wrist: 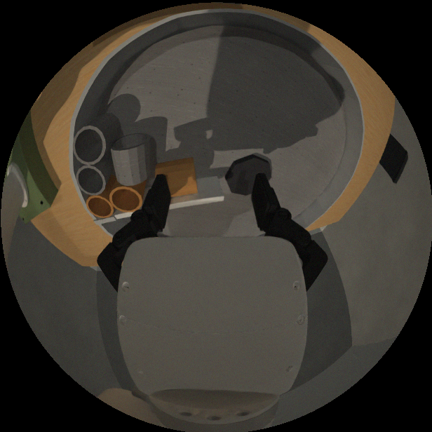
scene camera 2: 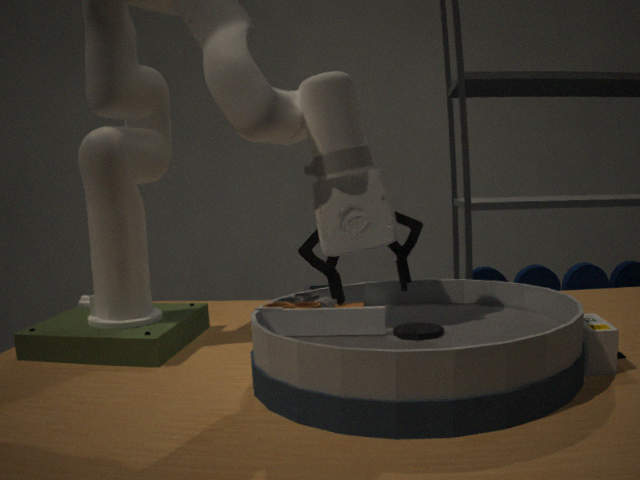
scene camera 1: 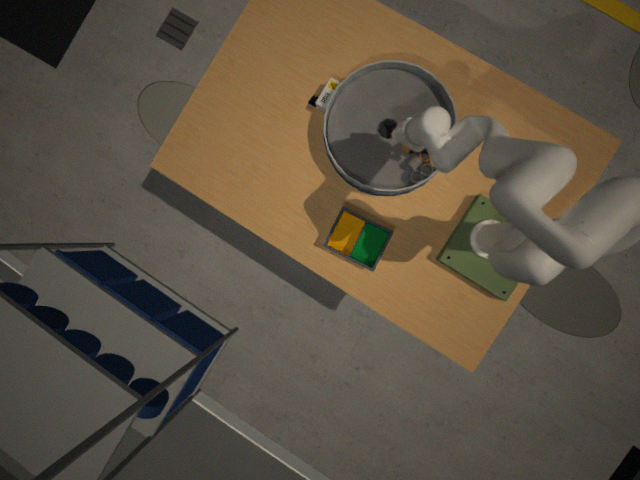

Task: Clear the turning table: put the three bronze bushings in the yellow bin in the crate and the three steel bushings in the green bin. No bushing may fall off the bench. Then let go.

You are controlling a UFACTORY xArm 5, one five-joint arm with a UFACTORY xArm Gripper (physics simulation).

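Frame: origin at the arm's base, x ahead, y left, z up, level; millimetres.
Seen in the pictures: gripper, fingertip midpoint: (scene camera 2: 373, 296) (scene camera 1: 400, 142); arm's base, link origin: (scene camera 2: 125, 320) (scene camera 1: 489, 239).
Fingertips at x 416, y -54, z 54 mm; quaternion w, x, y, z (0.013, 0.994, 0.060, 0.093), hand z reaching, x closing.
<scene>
Offsets run from my fingertips to a thing's middle. "pt": to the spot under its first point.
The walled turning table (scene camera 1: 356, 113) (scene camera 2: 423, 372) (wrist: 175, 60) holds all six bushings, grouped near its rim. In the wrist view, two steel bushings (wrist: 89, 127) (wrist: 105, 181) show their open ends at the left, and a third steel bushing (wrist: 131, 165) is beside them. Two bronze bushings (wrist: 100, 206) (wrist: 126, 199) show open ends; another bronze bushing (wrist: 181, 177) lies on its side along a divider. My gripper (scene camera 2: 372, 293) (wrist: 210, 184) is open and empty, above the table, its left finger overlapping that bronze bushing's near end in the wrist view. The yellow bin (scene camera 1: 345, 232) and green bin (scene camera 1: 371, 244) look empty.
The upright divider {pt dy -40, dx -42, dz -25 mm} (scene camera 2: 336, 321) (wrist: 200, 202) stands beside the bushings. A dark round hub {dy -23, dx +61, dz -41 mm} (scene camera 1: 387, 128) (scene camera 2: 418, 330) (wrist: 246, 175) is at the table's centre. A white labelled box {pt dy +12, dx +294, dz -40 mm} (scene camera 1: 326, 94) (scene camera 2: 599, 346) adjoins the rim. The green base plate (scene camera 1: 460, 248) (scene camera 2: 87, 346) carries the arm.
</scene>
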